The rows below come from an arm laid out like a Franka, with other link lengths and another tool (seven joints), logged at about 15 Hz.
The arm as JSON. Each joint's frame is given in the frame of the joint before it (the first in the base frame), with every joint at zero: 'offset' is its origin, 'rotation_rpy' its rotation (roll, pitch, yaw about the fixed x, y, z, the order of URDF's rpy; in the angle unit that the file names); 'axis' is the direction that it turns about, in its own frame. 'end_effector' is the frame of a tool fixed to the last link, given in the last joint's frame.
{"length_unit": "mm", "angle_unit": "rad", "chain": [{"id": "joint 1", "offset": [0.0, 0.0, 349.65], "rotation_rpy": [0.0, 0.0, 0.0], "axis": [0.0, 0.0, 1.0]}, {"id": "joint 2", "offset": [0.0, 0.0, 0.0], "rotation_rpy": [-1.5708, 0.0, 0.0], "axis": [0.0, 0.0, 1.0]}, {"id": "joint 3", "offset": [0.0, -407.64, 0.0], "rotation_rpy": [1.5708, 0.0, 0.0], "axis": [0.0, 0.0, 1.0]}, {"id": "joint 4", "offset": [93.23, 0.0, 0.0], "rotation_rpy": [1.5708, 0.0, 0.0], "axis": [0.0, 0.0, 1.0]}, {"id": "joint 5", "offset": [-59.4, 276.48, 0.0], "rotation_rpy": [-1.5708, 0.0, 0.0], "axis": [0.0, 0.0, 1.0]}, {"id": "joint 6", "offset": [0.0, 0.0, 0.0], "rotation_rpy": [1.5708, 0.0, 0.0], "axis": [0.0, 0.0, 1.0]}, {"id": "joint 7", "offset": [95.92, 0.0, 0.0], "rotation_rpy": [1.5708, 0.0, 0.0], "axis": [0.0, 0.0, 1.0]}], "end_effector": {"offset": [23.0, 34.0, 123.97], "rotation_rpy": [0.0, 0.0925, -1.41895]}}
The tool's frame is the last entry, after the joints.
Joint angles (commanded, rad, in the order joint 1, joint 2, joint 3, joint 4, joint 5, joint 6, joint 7), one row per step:
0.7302, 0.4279, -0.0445, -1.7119, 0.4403, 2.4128, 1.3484
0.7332, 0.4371, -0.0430, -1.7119, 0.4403, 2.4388, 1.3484
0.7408, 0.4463, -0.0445, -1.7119, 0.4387, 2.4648, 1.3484
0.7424, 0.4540, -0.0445, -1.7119, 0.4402, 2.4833, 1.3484
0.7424, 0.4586, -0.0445, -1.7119, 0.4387, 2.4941, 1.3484
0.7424, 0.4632, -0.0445, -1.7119, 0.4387, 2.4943, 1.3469
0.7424, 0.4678, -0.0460, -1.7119, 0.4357, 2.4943, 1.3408
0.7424, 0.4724, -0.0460, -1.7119, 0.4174, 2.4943, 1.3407
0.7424, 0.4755, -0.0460, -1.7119, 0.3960, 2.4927, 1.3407
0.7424, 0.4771, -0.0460, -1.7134, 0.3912, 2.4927, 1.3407
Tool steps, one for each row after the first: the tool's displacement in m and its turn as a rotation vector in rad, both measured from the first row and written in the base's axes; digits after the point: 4 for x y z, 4 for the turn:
0.0020, 0.0032, -0.0033, 0.0048, -0.0148, -0.0045
0.0032, 0.0073, -0.0066, 0.0077, -0.0313, -0.0062
0.0052, 0.0090, -0.0097, 0.0109, -0.0406, -0.0116
0.0067, 0.0095, -0.0115, 0.0112, -0.0472, -0.0144
0.0072, 0.0098, -0.0143, 0.0081, -0.0446, -0.0130
0.0083, 0.0094, -0.0171, 0.0020, -0.0457, -0.0070
0.0092, 0.0094, -0.0197, -0.0124, -0.0519, 0.0040
0.0099, 0.0093, -0.0214, -0.0284, -0.0594, 0.0172
0.0099, 0.0091, -0.0229, -0.0334, -0.0595, 0.0201

